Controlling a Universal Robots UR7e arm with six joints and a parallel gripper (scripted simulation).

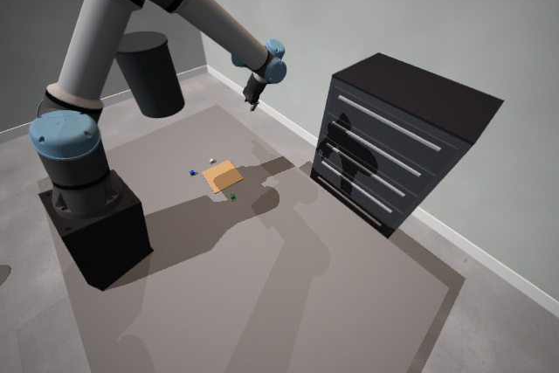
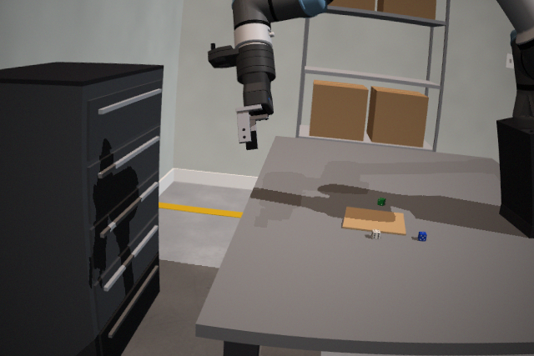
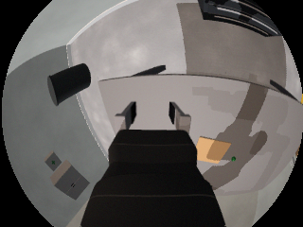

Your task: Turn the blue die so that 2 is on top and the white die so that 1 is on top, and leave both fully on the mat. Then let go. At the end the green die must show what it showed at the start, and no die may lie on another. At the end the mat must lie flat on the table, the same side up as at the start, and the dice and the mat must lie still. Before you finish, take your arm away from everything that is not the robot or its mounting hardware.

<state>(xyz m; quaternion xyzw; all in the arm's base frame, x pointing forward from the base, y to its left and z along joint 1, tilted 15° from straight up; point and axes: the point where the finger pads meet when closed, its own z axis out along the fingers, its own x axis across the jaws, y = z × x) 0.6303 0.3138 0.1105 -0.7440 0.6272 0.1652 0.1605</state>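
My hand is 250 mm past the green die, 330 mm to the left of it and 180 mm above it. From my hand the other things lie so: orange mat: 250 mm behind, 200 mm to the right, 190 mm below; then white die: 260 mm behind, 90 mm to the right, 180 mm below; then blue die: 360 mm behind, 120 mm to the right, 180 mm below.
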